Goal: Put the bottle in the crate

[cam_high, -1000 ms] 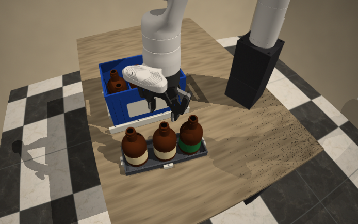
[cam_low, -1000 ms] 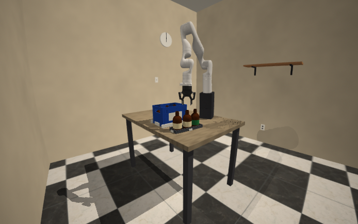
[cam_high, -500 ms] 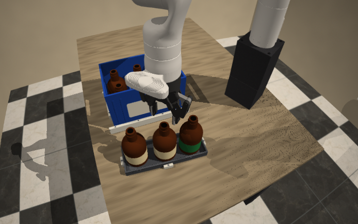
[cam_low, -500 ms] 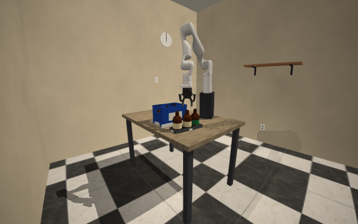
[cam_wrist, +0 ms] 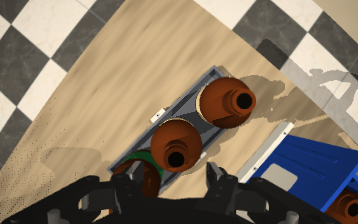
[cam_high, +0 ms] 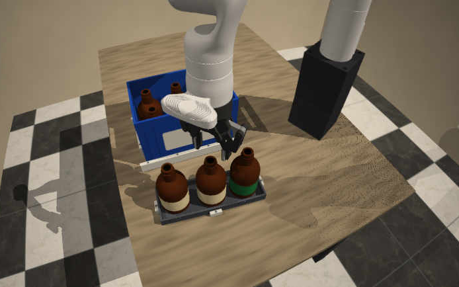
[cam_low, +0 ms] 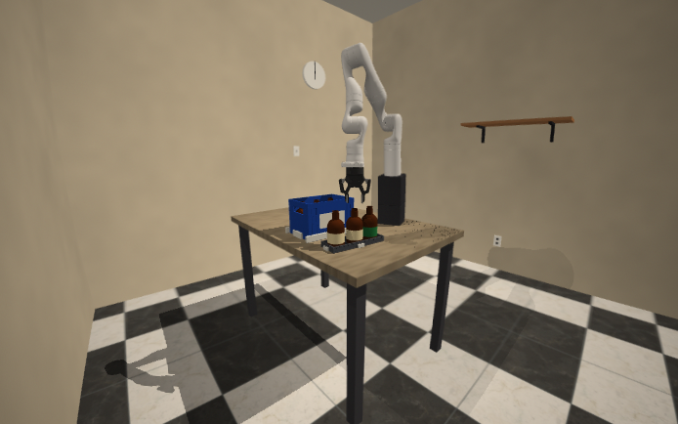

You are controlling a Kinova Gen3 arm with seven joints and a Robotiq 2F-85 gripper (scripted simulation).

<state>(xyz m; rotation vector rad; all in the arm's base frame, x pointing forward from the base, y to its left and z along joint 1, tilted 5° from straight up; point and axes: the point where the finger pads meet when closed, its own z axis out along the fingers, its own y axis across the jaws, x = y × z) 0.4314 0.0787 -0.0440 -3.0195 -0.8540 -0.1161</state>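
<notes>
My gripper is now 180 mm above the dark grey tray and 10 mm short of it. The rest, counted from my hand: blue crate 240 mm to the right, 110 mm below, 30 mm behind.
</notes>
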